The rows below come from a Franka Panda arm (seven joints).
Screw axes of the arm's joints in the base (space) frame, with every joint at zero. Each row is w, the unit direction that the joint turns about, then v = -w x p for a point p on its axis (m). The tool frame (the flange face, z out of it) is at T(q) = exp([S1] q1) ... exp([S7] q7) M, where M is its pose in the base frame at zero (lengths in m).
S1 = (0, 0, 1, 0, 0, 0)
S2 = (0, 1, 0, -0.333, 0, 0)
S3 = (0, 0, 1, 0, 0, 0)
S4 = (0, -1, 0, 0.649, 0, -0.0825)
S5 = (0, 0, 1, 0, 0, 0)
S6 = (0, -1, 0, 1.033, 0, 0)
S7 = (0, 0, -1, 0, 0.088, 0)
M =
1 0 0 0.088
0 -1 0 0
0 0 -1 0.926
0 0 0 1
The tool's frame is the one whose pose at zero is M.
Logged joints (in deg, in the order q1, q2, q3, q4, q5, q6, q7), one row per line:
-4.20, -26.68, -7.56, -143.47, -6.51, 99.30, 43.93
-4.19, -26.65, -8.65, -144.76, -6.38, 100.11, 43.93
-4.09, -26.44, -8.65, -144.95, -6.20, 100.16, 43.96
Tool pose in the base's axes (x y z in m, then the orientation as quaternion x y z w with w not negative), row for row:
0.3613, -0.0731, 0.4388, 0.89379, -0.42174, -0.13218, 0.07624
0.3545, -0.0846, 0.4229, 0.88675, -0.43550, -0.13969, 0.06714
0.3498, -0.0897, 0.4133, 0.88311, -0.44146, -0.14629, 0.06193
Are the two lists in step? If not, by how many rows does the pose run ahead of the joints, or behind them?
The pose runs 1 row behind the joints: the pose in row i belongs to the joints in row i - 1.
